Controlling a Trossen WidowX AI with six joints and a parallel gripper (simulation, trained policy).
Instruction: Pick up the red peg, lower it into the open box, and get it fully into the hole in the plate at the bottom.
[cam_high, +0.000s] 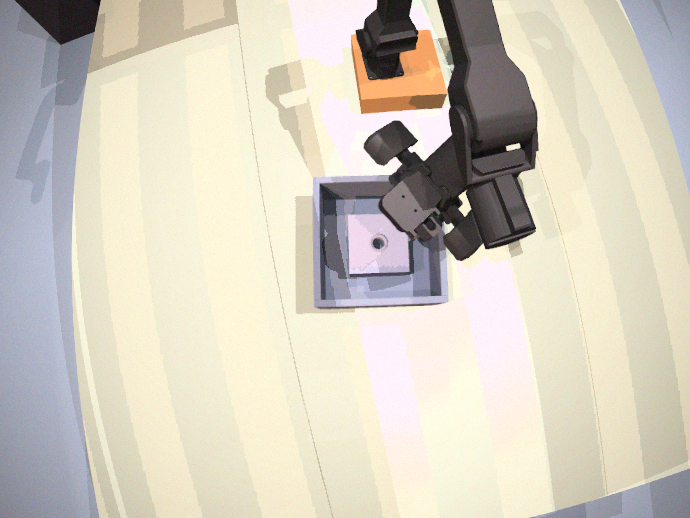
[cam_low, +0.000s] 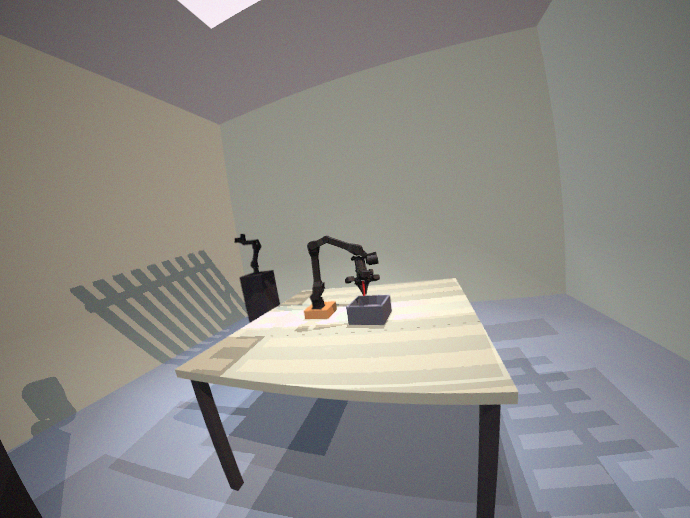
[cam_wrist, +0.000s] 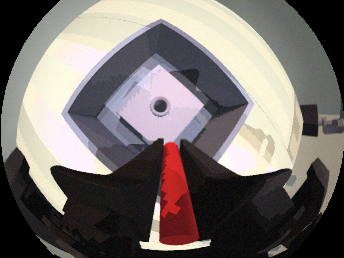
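Now: the red peg 2 cm to the left of my gripper tip and 3 cm above it. The rest, counted from my gripper tip: plate (2 cm ahead, 3 cm to the right, 8 cm below); then grey box (2 cm ahead, 3 cm to the right, 10 cm below).
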